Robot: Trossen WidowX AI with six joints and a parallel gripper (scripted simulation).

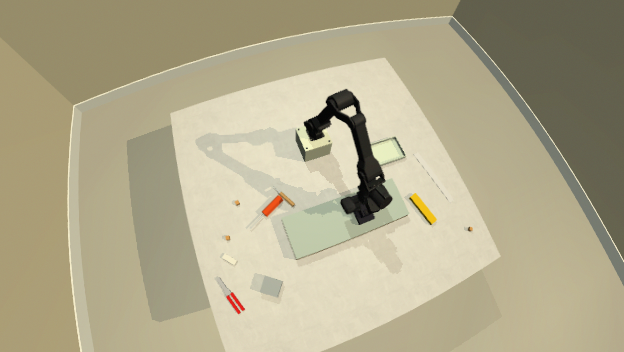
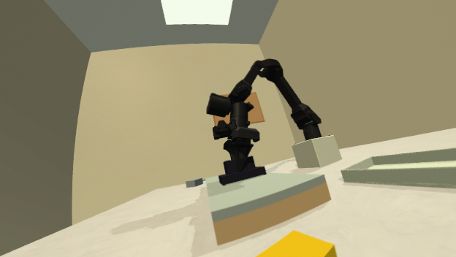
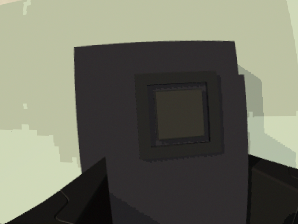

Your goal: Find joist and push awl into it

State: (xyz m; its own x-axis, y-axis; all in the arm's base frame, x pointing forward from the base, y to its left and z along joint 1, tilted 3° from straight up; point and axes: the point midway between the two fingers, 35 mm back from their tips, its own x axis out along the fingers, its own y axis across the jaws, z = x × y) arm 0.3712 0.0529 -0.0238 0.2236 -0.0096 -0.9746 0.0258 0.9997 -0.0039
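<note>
My gripper tip is now 26 cm to the right of the tray, 22 cm past it and 5 cm above it. The rest, counted from my gripper tip: brown stick: 28 cm to the right, 21 cm behind, 6 cm below; then stud finder: 2 cm above; then yellow bar: 29 cm to the left, 10 cm ahead, 6 cm below.
</note>
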